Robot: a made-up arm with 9 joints.
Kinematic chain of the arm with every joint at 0, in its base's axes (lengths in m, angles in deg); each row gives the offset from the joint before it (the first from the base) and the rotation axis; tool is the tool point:
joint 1: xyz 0 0 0.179 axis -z
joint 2: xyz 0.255 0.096 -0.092 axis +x
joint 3: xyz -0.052 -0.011 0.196 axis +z
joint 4: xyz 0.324 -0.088 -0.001 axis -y
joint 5: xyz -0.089 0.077 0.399 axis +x
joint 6: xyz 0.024 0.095 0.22 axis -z
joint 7: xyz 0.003 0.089 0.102 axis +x
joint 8: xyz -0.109 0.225 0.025 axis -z
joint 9: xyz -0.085 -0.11 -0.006 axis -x
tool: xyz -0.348 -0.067 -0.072
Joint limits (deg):
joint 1: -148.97..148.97
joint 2: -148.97..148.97
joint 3: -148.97..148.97
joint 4: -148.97..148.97
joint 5: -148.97..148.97
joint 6: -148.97..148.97
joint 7: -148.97..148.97
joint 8: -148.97..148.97
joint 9: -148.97..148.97
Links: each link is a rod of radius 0.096 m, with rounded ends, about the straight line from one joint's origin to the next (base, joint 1, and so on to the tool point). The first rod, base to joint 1, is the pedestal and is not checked.
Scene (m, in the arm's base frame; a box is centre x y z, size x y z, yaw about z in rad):
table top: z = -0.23
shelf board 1: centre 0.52 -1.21 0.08 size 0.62 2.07 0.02 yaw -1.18
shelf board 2: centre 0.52 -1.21 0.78 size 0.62 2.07 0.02 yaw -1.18
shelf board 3: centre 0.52 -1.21 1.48 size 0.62 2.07 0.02 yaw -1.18
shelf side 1: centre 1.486 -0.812 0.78 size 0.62 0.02 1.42 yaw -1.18
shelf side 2: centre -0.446 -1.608 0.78 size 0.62 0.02 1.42 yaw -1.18
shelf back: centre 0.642 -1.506 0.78 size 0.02 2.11 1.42 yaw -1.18
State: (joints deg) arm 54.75 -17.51 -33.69 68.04 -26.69 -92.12 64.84 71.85 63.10
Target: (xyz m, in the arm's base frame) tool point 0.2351 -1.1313 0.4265
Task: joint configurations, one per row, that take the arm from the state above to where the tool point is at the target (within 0.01 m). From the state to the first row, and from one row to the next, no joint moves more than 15 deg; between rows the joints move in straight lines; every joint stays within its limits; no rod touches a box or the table.
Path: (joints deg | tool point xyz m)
1: 68.63 -11.95 -42.68 67.88 -36.68 -90.26 65.44 71.24 63.36 | 0.7813 0.7172 0.2676
2: 82.50 -6.39 -51.68 67.71 -46.68 -88.41 66.03 70.64 63.62 | 1.0784 0.2318 0.3134
3: 96.38 -0.83 -60.67 67.55 -56.67 -86.55 66.63 70.03 63.88 | 1.0753 -0.3507 0.3735
4: 110.25 4.73 -69.67 67.38 -66.66 -84.69 67.22 69.43 64.14 | 0.7638 -0.8551 0.4200
5: 124.13 10.29 -78.66 67.22 -76.66 -82.83 67.82 68.82 64.39 | 0.2350 -1.1313 0.4265

